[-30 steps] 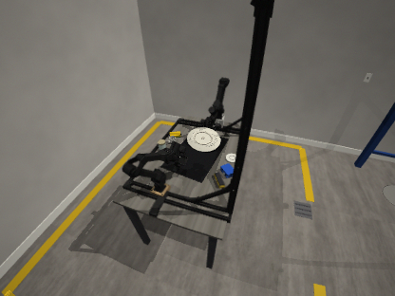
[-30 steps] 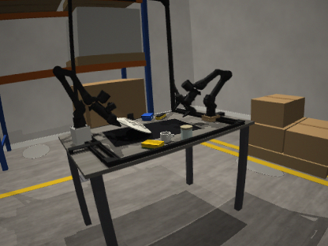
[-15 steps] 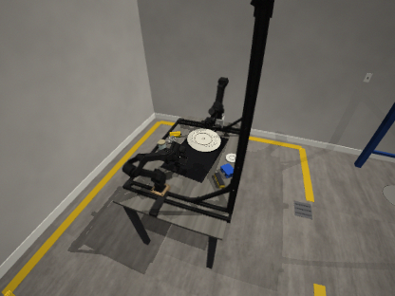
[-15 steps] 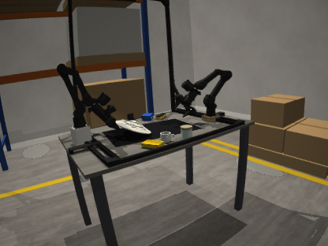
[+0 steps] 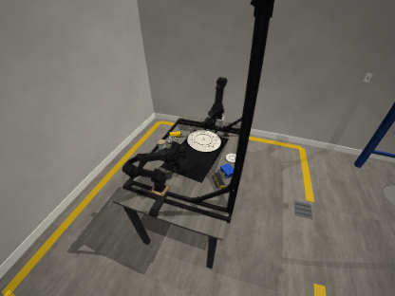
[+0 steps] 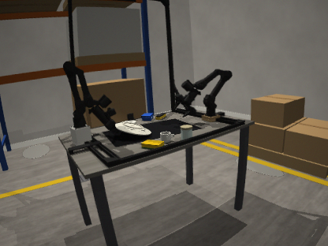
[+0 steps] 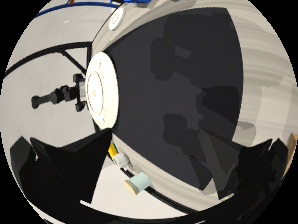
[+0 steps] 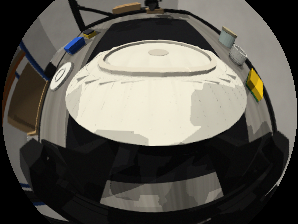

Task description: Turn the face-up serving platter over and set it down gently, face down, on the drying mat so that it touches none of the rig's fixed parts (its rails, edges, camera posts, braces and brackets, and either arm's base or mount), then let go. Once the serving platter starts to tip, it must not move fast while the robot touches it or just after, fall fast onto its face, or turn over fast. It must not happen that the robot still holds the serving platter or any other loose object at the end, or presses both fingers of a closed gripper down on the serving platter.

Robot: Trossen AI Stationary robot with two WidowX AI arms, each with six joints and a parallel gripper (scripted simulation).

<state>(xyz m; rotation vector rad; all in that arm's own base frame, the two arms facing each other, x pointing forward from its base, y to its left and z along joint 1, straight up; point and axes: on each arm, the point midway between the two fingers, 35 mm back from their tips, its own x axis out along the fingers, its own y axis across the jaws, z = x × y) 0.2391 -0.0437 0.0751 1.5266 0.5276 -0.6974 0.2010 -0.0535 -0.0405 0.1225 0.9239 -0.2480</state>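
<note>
The white serving platter is 130 mm to the left of my right hand and 10 mm below it. From my right hand the other things lie so: yellow sponge 300 mm ahead, 140 mm to the left, 50 mm below; then black drying mat 10 mm behind, 250 mm to the left, 70 mm below; then small white saucer 300 mm behind, 180 mm to the left, 60 mm below.
</note>
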